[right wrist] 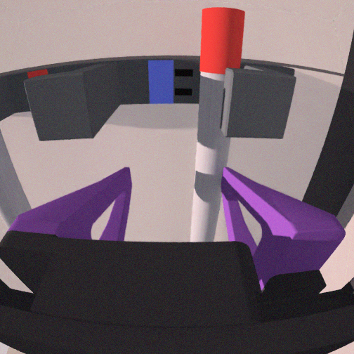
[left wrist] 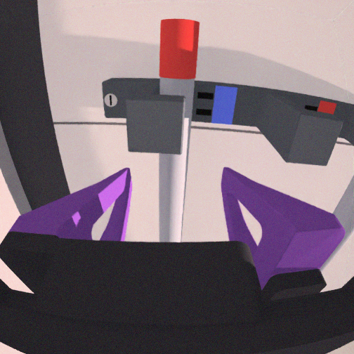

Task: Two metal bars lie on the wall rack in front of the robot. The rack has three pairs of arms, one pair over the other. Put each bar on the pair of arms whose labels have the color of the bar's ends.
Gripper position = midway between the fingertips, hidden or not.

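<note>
Left wrist view: my left gripper [left wrist: 176, 175], a red-ended bar [left wrist: 178, 42] and a rack rail [left wrist: 303, 128] are visible. The right wrist view shows my right gripper [right wrist: 176, 175], the same red-ended bar [right wrist: 221, 35], a pale wall [right wrist: 157, 141] and a rack rail [right wrist: 72, 101].
</note>
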